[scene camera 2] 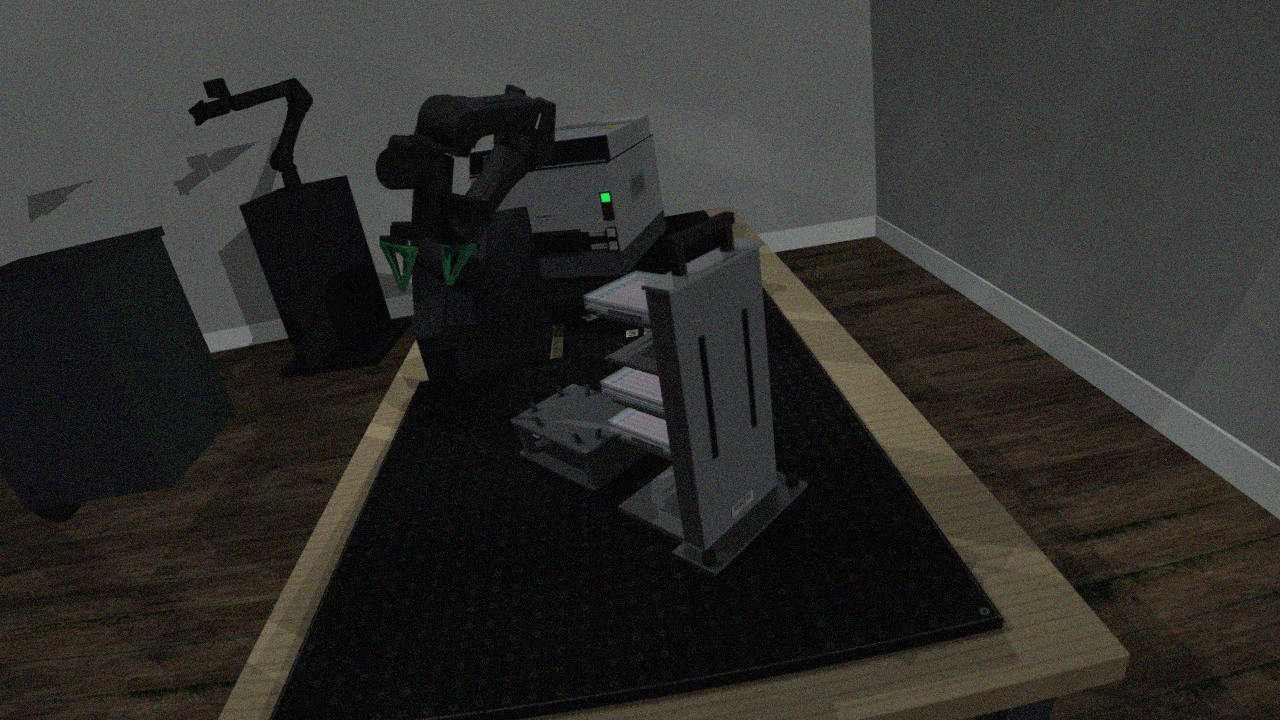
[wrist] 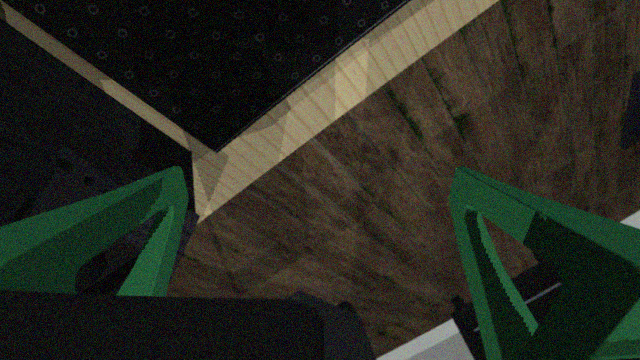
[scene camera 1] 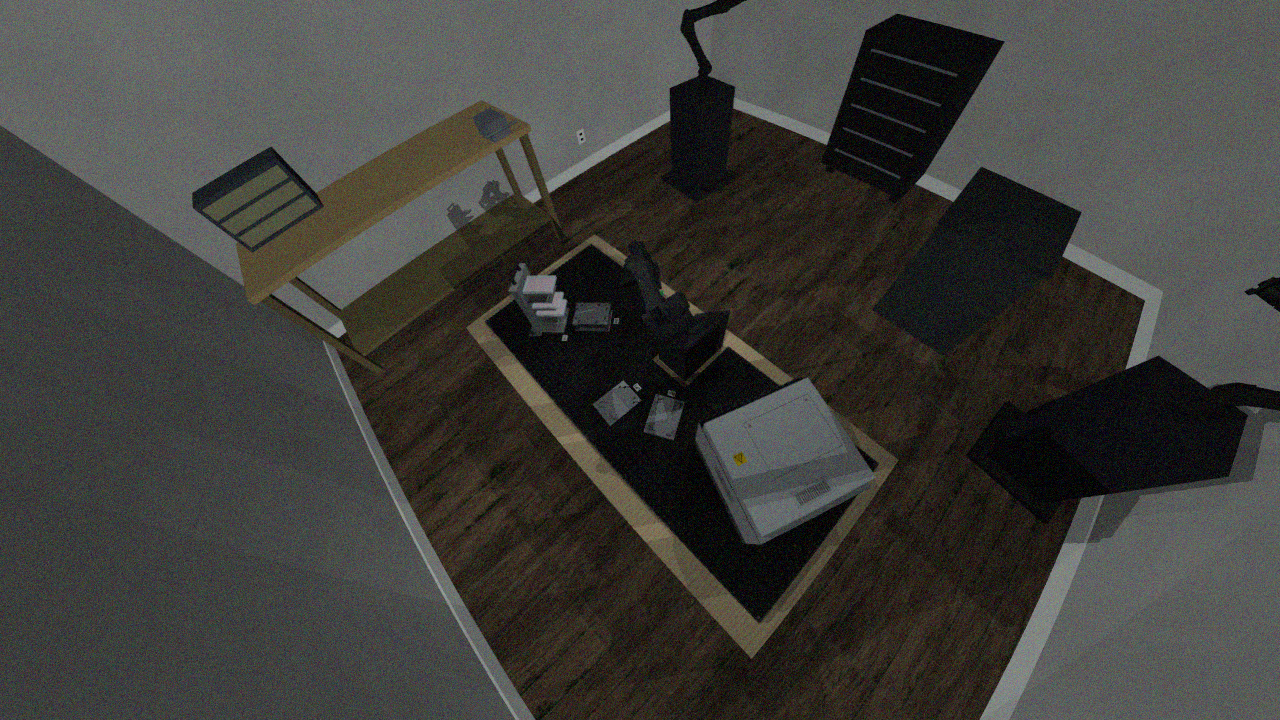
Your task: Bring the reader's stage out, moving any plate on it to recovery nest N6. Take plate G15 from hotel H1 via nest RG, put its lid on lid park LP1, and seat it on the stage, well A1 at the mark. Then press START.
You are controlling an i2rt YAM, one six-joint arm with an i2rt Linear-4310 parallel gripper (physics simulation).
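Places are measured from the arm's base along level axes (x ahead, y right, z down), in millimetres.
Pixels of known places: gripper, fingertip midpoint: [scene camera 2: 426,287] [wrist: 318,181]; arm's base, link origin: [scene camera 2: 468,276] [scene camera 1: 691,328].
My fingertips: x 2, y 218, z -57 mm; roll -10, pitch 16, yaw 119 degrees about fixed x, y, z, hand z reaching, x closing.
For each thing: its middle in the pictures, then the offset to it from my fingertips.
- grey hotel, body centre: [scene camera 2: 690,377] [scene camera 1: 537,297] dx +395, dy +334, dz +42 mm
- raised grey nest, body centre: [scene camera 2: 582,428] [scene camera 1: 592,316] dx +235, dy +186, dz +177 mm
- reader, body centre: [scene camera 2: 573,197] [scene camera 1: 771,460] dx +144, dy -769, dz +48 mm
My gripper [scene camera 2: 426,284] [wrist: 318,181] has green fingers, wide apart and empty, beyond the table's long edge in the wrist view. The grey hotel [scene camera 1: 522,295] [scene camera 2: 726,402] stands at one table end; pale plates show on its shelves, a top one [scene camera 2: 619,293] and lower ones [scene camera 2: 633,386] [scene camera 2: 640,426]. Their labels are unreadable. A raised grey nest [scene camera 1: 592,315] [scene camera 2: 569,415] stands beside the hotel, with no plate on it. Two flat grey pads [scene camera 1: 617,402] [scene camera 1: 664,417] lie mid-table. The reader [scene camera 1: 787,438] [scene camera 2: 572,198] shows a green light [scene camera 2: 605,197]. I cannot make out its stage or START.
The arm's dark base block [scene camera 1: 696,344] stands at the table's long edge. The table has a wooden rim [scene camera 1: 617,492] [scene camera 2: 859,380] [wrist: 310,107]. Around it are a wooden bench [scene camera 1: 393,183], a drawer cabinet [scene camera 1: 904,102], dark blocks and other arms on pedestals [scene camera 1: 702,129] [scene camera 2: 313,268].
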